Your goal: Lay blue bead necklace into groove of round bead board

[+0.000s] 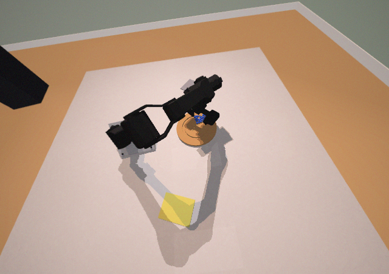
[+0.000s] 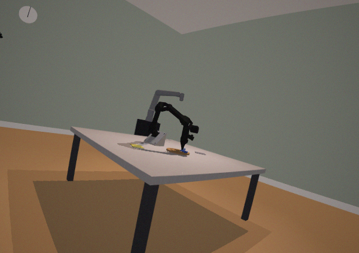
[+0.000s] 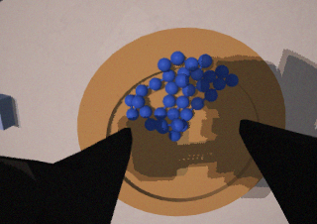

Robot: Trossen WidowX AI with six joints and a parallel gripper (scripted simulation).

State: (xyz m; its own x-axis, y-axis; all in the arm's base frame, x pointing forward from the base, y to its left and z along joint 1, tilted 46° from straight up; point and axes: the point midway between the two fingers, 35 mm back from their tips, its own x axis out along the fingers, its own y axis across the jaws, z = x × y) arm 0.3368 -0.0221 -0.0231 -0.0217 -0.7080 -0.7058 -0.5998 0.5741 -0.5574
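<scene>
Now: gripper tip 2 cm to the left of the round bead board, 2 cm past it and 2 cm above it. Round my gripper tip: yellow square patch: 34 cm to the right, 18 cm behind, 3 cm below; then flat grey tile: 29 cm to the left, 3 cm below, 2 cm ahead; then light blue cube: 18 cm to the left, 11 cm behind, 2 cm below.
</scene>
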